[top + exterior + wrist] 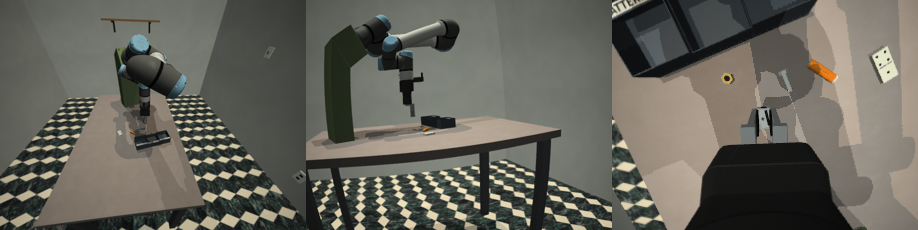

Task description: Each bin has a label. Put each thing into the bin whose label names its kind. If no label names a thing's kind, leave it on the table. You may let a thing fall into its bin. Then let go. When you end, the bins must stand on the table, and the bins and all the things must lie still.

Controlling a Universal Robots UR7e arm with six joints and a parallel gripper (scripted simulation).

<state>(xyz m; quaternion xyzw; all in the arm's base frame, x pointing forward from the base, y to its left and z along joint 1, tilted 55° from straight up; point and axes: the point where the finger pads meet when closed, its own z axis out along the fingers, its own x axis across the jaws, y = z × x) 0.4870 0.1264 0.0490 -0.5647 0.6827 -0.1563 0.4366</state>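
Right now the grey bolt is 5 cm ahead of my hand, 3 cm to the right of it and 8 cm below it. The rest, counted from my hand: orange battery 6 cm ahead, 9 cm to the right, 8 cm below; brass nut 5 cm ahead, 6 cm to the left, 8 cm below; dark three-compartment bin row 13 cm ahead, 7 cm to the left, 6 cm below.
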